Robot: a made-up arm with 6 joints.
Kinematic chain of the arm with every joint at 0, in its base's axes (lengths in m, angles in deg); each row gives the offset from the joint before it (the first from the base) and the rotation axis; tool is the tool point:
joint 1: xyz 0 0 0.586 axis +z
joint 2: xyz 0.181 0 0 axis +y
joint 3: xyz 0 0 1.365 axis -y
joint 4: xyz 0 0 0.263 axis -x
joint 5: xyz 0.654 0 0 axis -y
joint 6: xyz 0.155 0 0 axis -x
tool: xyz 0 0 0
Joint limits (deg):
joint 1: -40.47..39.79
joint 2: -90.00..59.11
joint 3: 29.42..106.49
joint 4: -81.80..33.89
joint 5: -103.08..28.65
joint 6: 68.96..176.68
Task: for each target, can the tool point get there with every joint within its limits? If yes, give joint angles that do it. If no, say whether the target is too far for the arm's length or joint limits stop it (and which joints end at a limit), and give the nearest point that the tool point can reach.
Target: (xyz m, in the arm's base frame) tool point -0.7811 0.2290 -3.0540
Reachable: no: too far | nearest point -1.7712 0.5193 0.0383 | short by 3.260 m
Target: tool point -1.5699 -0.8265 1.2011
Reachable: yes | joints 27.51 -72.07 82.17 2.95 -81.87 167.23
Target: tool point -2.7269 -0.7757 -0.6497
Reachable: no: too far | nearest point -1.8010 -0.5123 0.0708 | short by 1.202 m
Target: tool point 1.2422 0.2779 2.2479
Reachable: yes | joints 13.96 18.94 38.35 13.09 -58.56 108.81
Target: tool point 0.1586 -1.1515 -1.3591
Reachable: no: joint limits stop it (at a limit: joint 1, joint 2, joint 3, joint 5) | nearest point -1.3971 -1.2108 0.0474 | short by 2.098 m
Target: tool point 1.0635 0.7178 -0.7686
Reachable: no: joint limits stop it (at a limit: joint 2, joint 3) | nearest point 1.6530 1.1157 1.0470 | short by 1.950 m
